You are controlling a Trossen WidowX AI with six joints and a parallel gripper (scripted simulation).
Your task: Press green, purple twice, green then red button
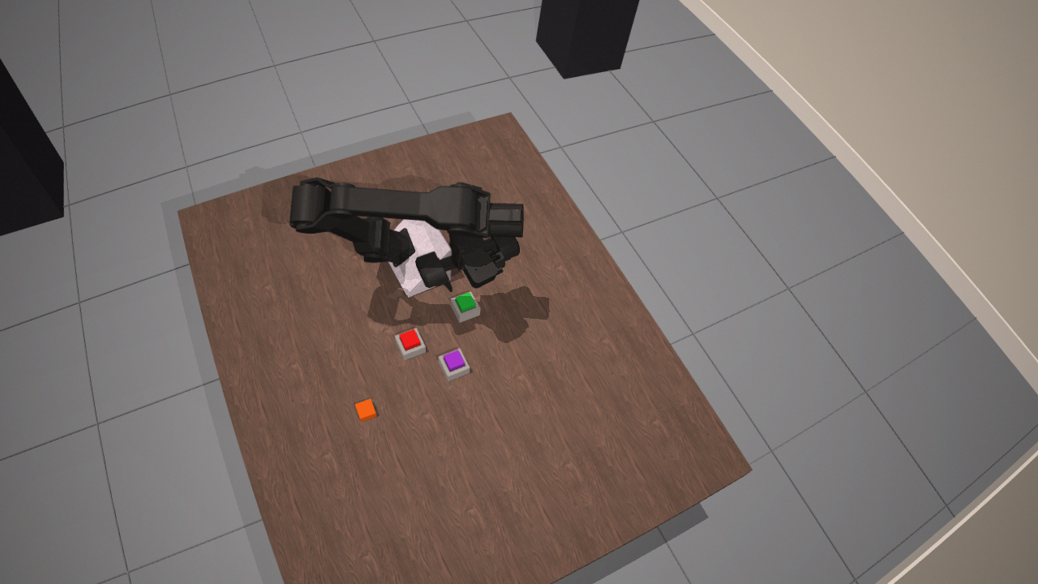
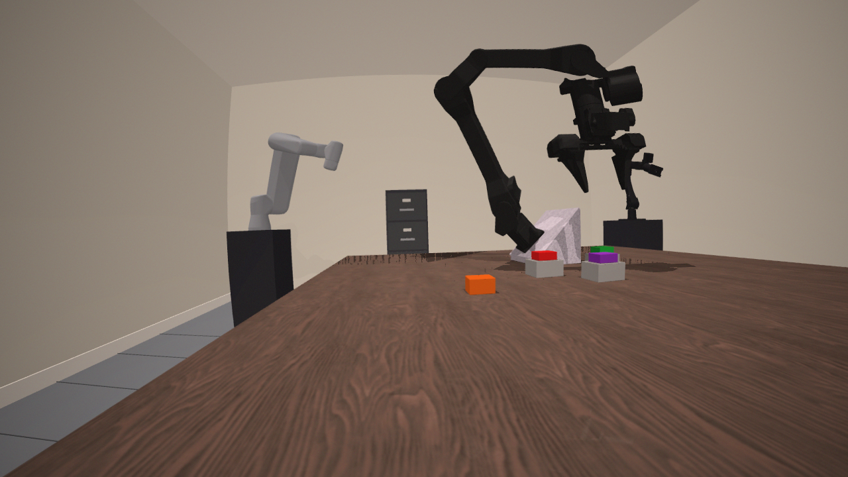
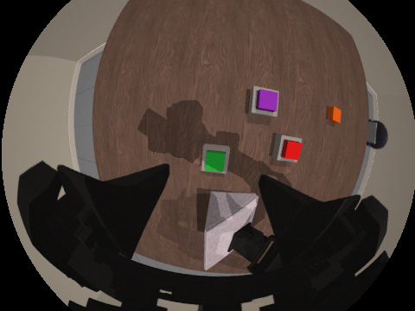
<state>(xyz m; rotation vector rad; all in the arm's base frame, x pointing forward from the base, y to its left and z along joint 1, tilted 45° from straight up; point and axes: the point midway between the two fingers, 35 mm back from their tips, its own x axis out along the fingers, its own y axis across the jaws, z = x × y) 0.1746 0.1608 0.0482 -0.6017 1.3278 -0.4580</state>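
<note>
Now: gripper tip 20 mm past the green button and 110 mm above it. From my gripper tip the other things lie so: red button (20 mm ahead, 140 mm to the right, 110 mm below); then purple button (100 mm ahead, 70 mm to the right, 110 mm below); then orange block (130 mm ahead, 260 mm to the right, 130 mm below).
</note>
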